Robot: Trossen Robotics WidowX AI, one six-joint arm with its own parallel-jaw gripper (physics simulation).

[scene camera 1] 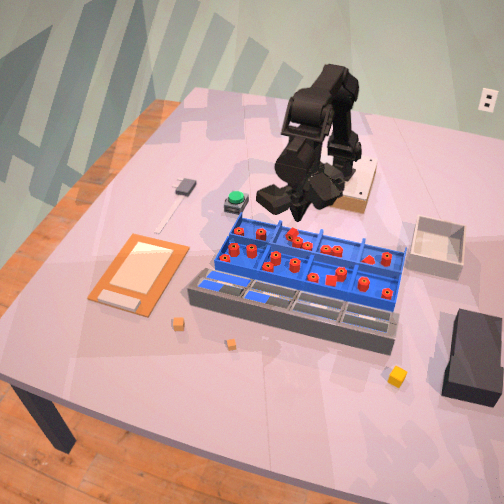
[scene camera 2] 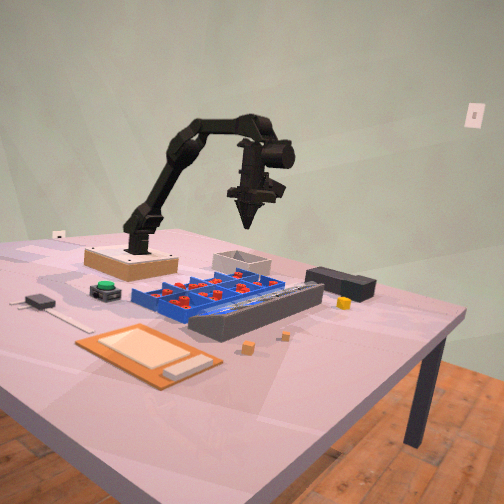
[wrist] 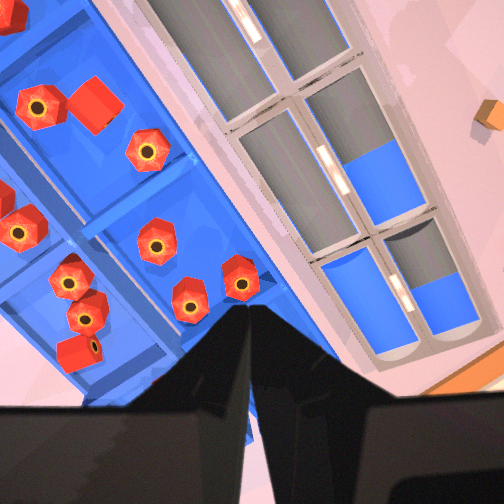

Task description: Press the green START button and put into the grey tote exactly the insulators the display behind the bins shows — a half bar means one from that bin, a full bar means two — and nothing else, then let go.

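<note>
My gripper (scene camera 1: 297,212) is shut and empty, hanging high above the left end of the blue bin tray (scene camera 1: 310,262). In the wrist view the closed fingertips (wrist: 248,312) sit over the tray's edge beside red insulators (wrist: 190,298). The grey display (scene camera 1: 292,302) stands in front of the bins and shows blue bars; in the wrist view three panels (wrist: 390,180) show blue, the others are grey. The green START button (scene camera 1: 236,199) lies left of the gripper. The grey tote (scene camera 1: 438,245) stands empty at the right.
An orange clipboard (scene camera 1: 138,271) lies at the left, a black box (scene camera 1: 474,355) at the right. Small cubes (scene camera 1: 398,376) lie in front of the display. A grey tool (scene camera 1: 176,200) lies beside the button. The arm's wooden base (scene camera 1: 355,185) stands behind the tray.
</note>
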